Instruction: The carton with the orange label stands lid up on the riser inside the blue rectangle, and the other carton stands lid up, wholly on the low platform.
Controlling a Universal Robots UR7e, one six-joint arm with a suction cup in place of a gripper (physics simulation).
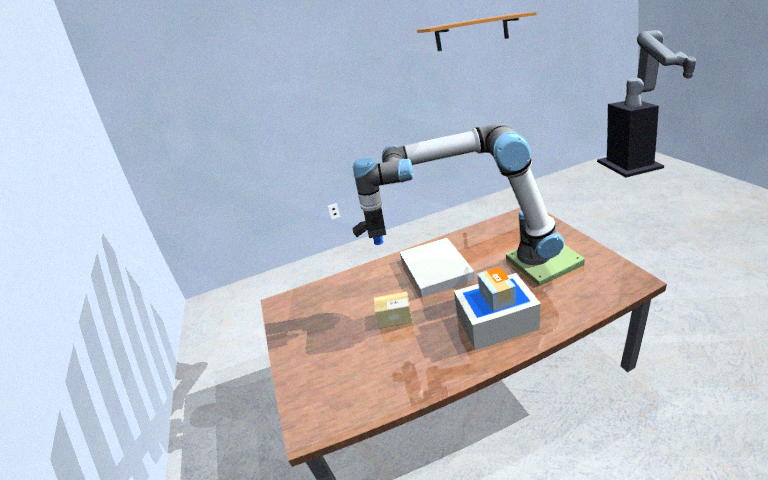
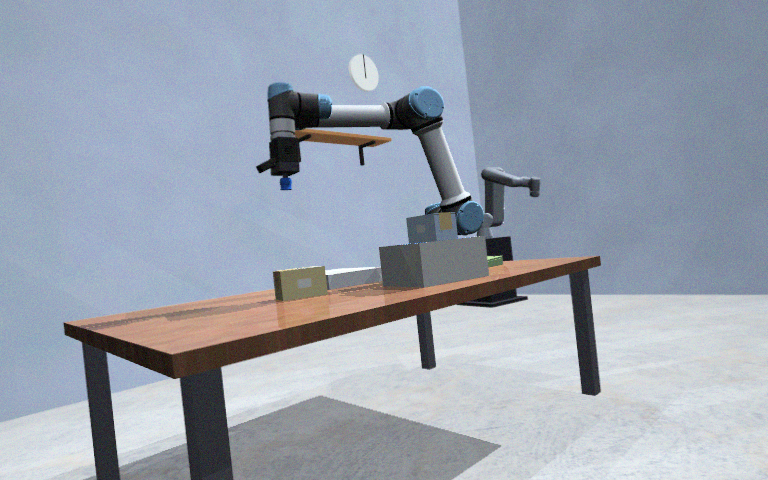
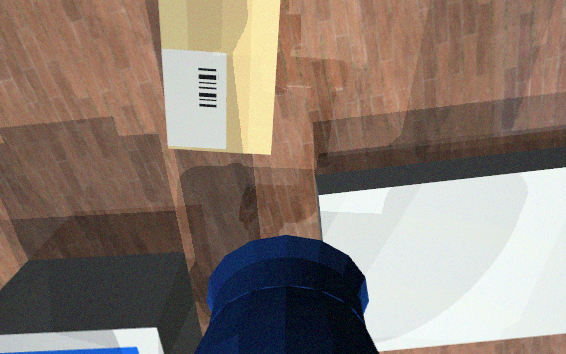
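The carton with the orange label (image 1: 498,298) (image 2: 430,228) is pale blue with a tan band; it stands on the riser (image 1: 504,329) (image 2: 453,263) (image 3: 125,295), label facing up, inside the blue rectangle (image 1: 476,305) (image 3: 90,351). The other carton (image 1: 392,315) (image 2: 300,284) (image 3: 205,25) is yellow, with a white barcode label on its upper face, and stands on the table. The low platform (image 1: 433,263) (image 2: 353,277) (image 3: 450,250) is white and carries no carton. My gripper (image 1: 378,241) (image 2: 286,184) (image 3: 287,280), a blue suction cup, hangs high above the table, open and touching nothing.
The wooden table (image 1: 339,390) (image 2: 169,333) carries everything. The low platform stands behind the riser, towards the wall. My arm's base stands on a green plate (image 1: 557,271) at the right. A wall shelf (image 1: 475,22) (image 2: 345,137) and a second arm on a black pedestal (image 1: 631,135) are farther off.
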